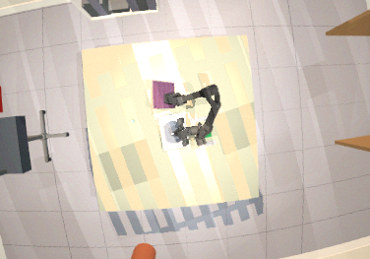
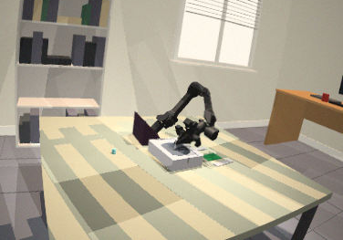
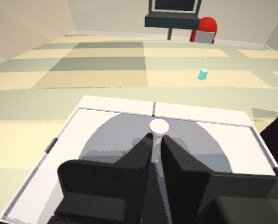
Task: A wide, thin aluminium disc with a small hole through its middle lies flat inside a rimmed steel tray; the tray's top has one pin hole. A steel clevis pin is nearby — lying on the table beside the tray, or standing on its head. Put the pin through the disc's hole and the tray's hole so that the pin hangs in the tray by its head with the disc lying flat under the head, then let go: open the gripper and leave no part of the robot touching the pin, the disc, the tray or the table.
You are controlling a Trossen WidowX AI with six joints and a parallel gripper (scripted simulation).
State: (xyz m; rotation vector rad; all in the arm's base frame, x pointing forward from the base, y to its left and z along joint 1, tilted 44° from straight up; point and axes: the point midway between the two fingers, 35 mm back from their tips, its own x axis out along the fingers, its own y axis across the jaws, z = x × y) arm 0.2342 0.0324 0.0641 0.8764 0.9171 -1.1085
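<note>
Now: gripper tip 10 mm to the right of the steel clevis pin and 10 mm above it. From my gripper tip the other things lie so: green flat square (10 mm ahead, 230 mm to the left, 90 mm below); rimmed tray (10 mm behind, 10 mm to the left, 40 mm below); grey aluminium disc (10 mm to the left, 30 mm below).
</note>
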